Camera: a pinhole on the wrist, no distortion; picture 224 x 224 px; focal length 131.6 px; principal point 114.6 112.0 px. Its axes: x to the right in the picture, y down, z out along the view. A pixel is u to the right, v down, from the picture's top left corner.
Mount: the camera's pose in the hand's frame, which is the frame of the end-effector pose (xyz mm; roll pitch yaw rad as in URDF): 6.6 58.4 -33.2 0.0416 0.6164 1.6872
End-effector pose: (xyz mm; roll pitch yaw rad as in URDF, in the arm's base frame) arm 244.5 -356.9 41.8 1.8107 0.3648 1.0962
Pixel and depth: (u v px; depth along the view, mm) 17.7 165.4 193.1
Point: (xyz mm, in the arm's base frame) 407.8 -508.2 61.1
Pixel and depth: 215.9 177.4 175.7
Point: 328.3 -403.9 306.3
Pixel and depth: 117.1 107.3 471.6
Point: 659.8 -459.8 270.0
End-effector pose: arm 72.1 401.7 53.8 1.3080 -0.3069 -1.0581
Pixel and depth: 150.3 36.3 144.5
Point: 73.5 379.0 260.2
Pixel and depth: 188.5 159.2 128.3
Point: 37.0 501.3 218.6
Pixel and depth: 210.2 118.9 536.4
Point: -63.1 649.0 704.3
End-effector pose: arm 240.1 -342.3 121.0 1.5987 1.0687 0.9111
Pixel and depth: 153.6 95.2 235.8
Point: 480.4 -235.9 220.8
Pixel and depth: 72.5 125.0 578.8
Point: 783.4 -545.9 269.9
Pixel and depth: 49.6 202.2 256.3
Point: 438.7 -506.0 302.6
